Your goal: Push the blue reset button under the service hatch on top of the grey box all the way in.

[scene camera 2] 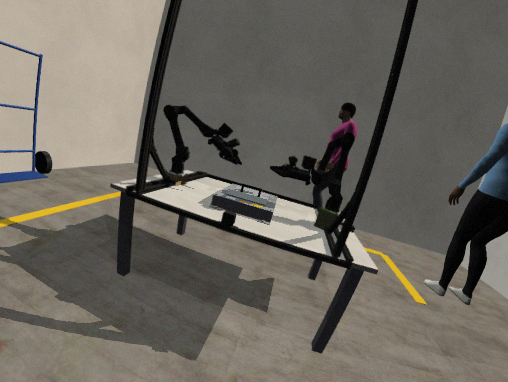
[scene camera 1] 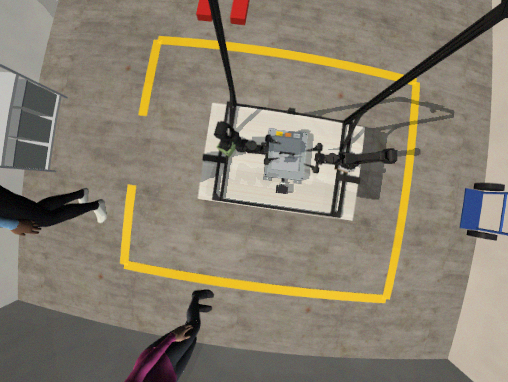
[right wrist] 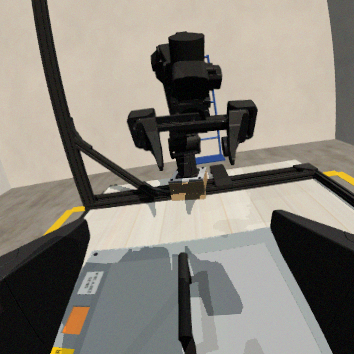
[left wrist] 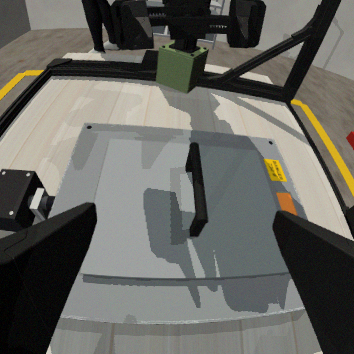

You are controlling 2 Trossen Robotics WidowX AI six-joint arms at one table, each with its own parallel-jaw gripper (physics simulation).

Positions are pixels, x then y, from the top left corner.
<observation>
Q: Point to a service hatch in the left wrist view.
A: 164,210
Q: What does the right gripper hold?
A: Nothing.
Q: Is the right gripper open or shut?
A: Open.
</observation>
